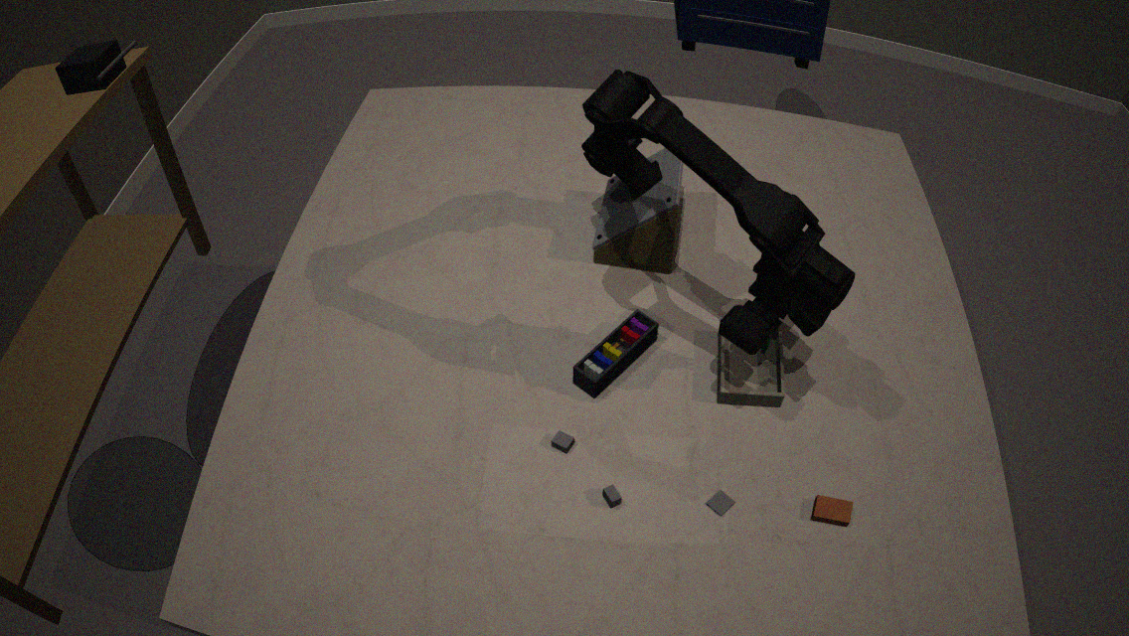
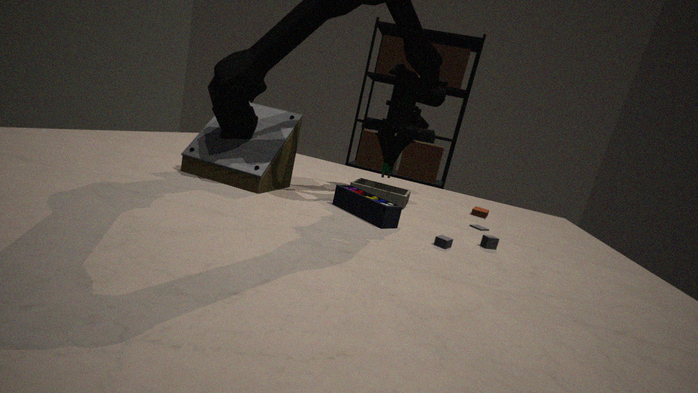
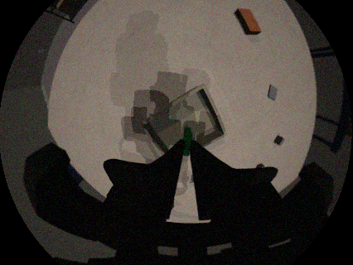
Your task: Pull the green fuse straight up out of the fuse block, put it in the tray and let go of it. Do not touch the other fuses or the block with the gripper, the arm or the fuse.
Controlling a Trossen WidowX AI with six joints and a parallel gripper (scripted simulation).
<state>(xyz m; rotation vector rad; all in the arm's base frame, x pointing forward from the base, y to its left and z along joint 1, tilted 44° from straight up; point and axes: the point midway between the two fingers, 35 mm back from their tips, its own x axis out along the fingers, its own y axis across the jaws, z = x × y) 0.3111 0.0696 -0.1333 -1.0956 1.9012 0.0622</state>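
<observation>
My gripper tip is 8 cm above the grey tray. The rest, counted from my gripper tip: green fuse 1 cm below.
</observation>
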